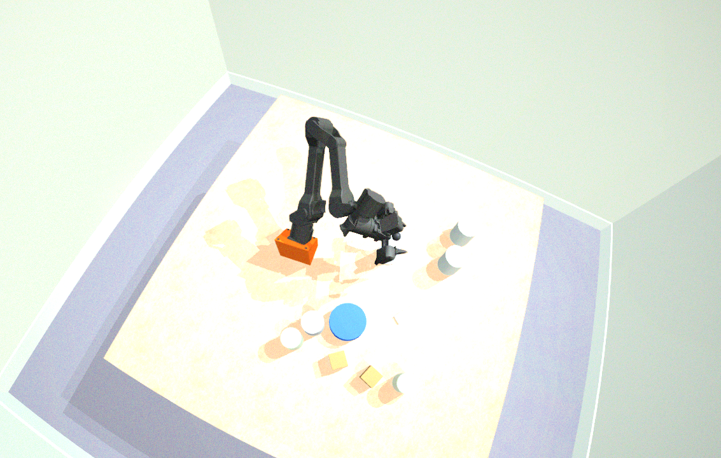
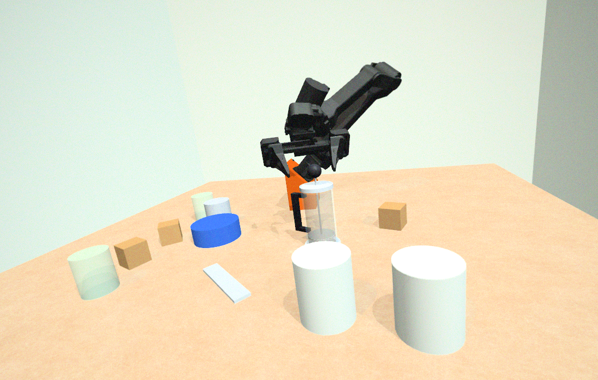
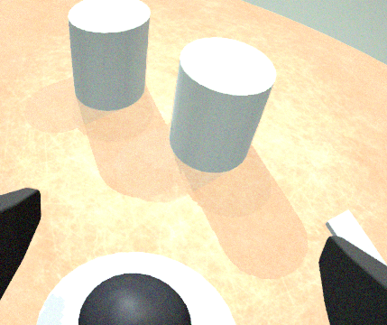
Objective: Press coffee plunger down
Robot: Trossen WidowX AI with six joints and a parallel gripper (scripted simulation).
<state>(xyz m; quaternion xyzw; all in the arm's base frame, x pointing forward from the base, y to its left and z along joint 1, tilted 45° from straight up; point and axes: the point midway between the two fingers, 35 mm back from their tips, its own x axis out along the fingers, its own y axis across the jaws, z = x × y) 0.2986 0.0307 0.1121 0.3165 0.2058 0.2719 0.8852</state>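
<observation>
Now: the glass coffee press 4 cm behind my gripper tip, 2 cm to the right of it and 9 cm below it. Round my gripper tip: blue disc 7 cm behind, 29 cm to the right, 15 cm below.
</observation>
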